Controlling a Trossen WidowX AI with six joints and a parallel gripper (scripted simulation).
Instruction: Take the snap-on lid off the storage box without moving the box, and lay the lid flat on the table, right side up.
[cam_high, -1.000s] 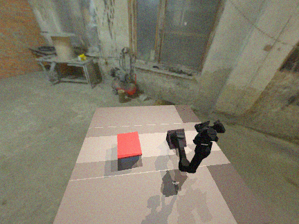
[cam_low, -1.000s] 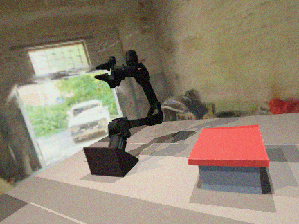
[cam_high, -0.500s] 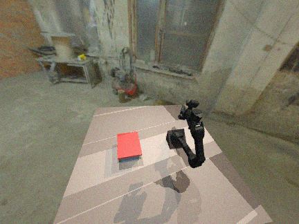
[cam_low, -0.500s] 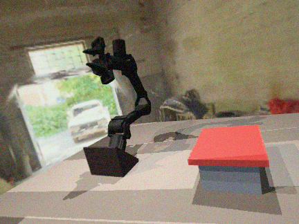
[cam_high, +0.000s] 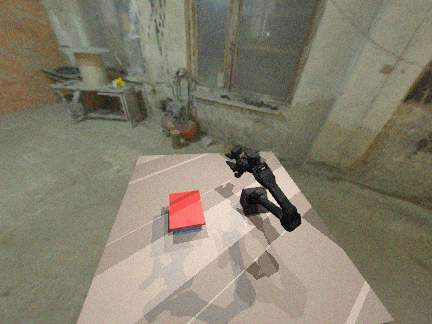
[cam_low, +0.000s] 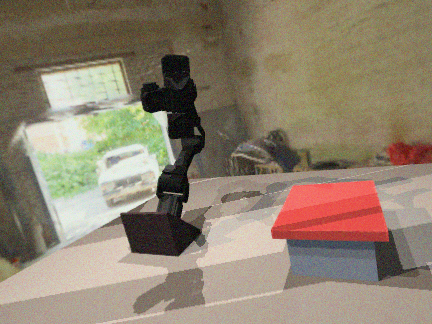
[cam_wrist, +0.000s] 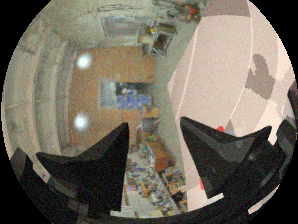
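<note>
Right now the red lid is 25 cm ahead of my gripper tip, 8 cm to the left of it and 28 cm below it. The rest, counted from my gripper tip: storage box 25 cm ahead, 8 cm to the left, 33 cm below.
</note>
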